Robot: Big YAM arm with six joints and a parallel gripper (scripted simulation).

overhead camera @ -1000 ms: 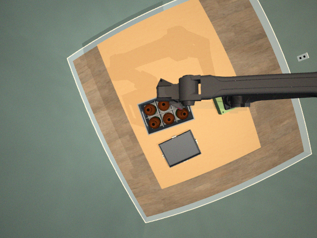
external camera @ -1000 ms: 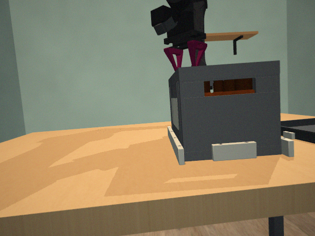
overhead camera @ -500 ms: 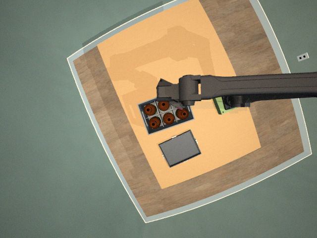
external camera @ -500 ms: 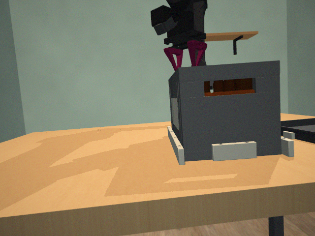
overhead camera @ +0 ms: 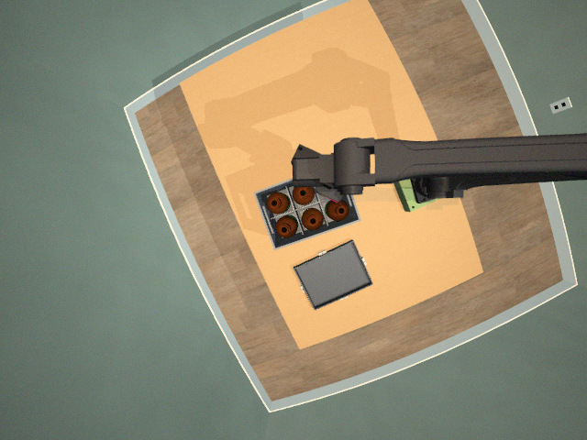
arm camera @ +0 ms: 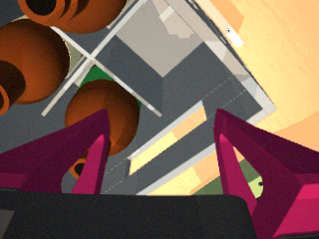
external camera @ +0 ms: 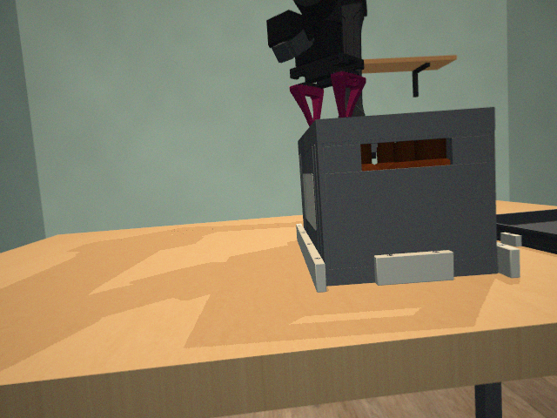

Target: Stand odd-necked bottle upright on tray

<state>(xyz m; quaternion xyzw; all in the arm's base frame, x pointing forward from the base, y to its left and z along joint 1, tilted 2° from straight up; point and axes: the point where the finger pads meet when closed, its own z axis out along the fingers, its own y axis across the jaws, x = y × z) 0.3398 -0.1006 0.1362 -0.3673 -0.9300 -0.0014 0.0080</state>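
My hand is 110 mm above the dark grey crate, 90 mm short of it and 50 mm to the right of it. Also, from my hand: grey tray: 330 mm to the left, 180 mm below, 70 mm ahead.
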